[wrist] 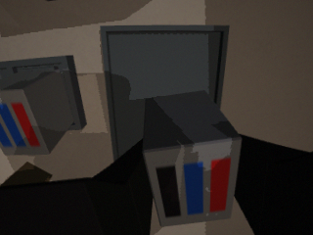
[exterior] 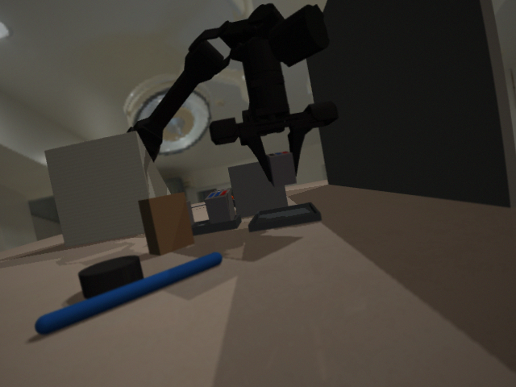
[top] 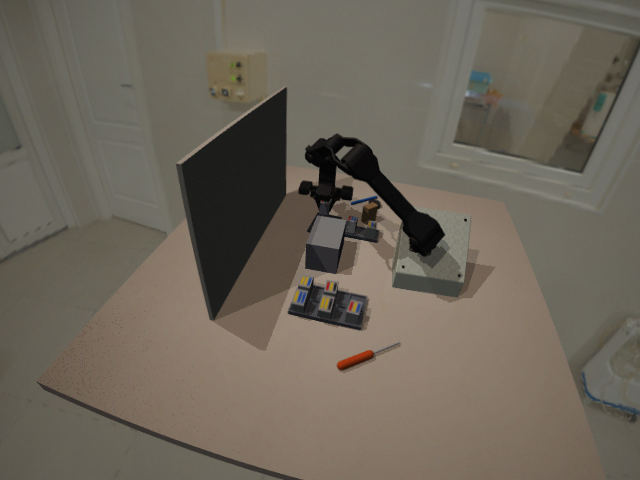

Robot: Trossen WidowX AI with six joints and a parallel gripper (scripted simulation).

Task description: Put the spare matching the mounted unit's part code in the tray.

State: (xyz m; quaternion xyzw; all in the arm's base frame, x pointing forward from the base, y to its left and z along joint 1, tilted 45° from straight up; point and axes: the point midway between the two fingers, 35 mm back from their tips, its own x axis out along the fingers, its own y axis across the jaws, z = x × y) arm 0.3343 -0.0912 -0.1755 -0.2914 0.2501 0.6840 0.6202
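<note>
The dark shallow tray lies 1 cm behind my gripper tip, 1 cm to the left of it and 6 cm below it. The rest, counted from my gripper tip: mounted unit (5 cm behind, 19 cm to the left, 1 cm below); brown box (16 cm behind, 8 cm to the right, 3 cm below); grey spare block (3 cm above).
</note>
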